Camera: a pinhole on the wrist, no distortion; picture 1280 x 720 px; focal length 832.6 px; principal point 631.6 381.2 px. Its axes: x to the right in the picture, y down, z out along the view. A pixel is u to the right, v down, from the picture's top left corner.
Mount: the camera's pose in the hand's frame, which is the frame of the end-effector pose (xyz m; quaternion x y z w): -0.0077 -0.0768 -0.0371 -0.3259 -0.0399 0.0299 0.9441
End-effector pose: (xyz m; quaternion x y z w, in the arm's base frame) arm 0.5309 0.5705 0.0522 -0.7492 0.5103 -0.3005 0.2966
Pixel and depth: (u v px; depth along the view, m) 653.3 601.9 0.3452
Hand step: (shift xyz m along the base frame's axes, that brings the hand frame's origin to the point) 0.0019 -0.0061 -0.2752
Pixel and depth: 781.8 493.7 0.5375
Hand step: 0.0841 -0.0824 -0.4554
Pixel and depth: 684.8 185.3 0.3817
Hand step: 0.1833 0.0330 -0.2744
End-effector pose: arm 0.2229 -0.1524 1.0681 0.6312 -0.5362 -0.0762 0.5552
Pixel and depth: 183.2 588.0 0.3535
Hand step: -0.3321 0.1061 -0.0305
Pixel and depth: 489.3 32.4 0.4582
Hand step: -0.3805 -0.1675 -0.1872
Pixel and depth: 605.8 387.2 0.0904
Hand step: -0.0184 -0.0101 -0.0384
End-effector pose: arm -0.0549 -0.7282 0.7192 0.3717 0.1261 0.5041 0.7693
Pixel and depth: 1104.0 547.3 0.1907
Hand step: 0.0374 0.0449 0.1355
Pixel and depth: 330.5 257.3 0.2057
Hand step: 0.0199 -0.1449 0.0914
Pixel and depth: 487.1 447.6 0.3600
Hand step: -0.0308 -0.1561 0.2488
